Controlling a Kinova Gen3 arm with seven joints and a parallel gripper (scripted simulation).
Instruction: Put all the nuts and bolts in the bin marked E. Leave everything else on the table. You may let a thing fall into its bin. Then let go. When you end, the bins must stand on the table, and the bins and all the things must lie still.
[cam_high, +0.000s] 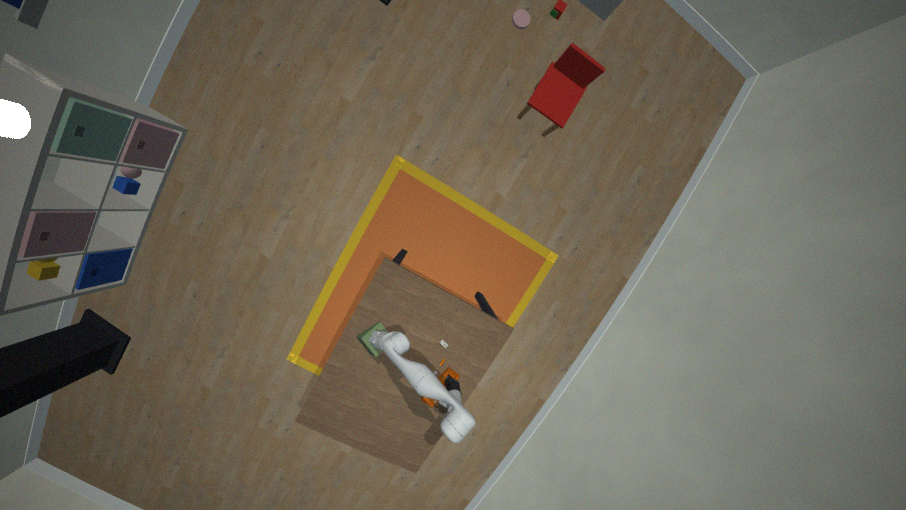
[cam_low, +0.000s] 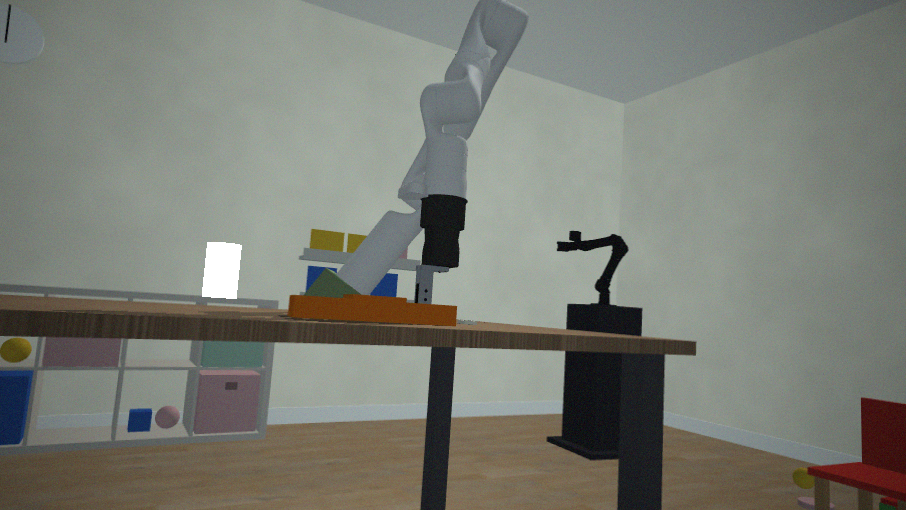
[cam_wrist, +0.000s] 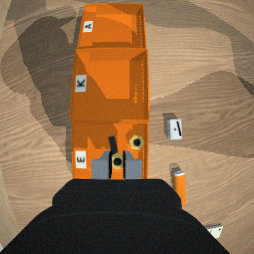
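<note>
My gripper is now 4 cm above the dark bolt. From my hand the other things lie so: orange marker (8 cm behind, 5 cm to the left, 4 cm below); then orange bin (8 cm to the right, 3 cm below); then white sharpener-like piece (7 cm behind, 4 cm below, 3 cm to the right).
</note>
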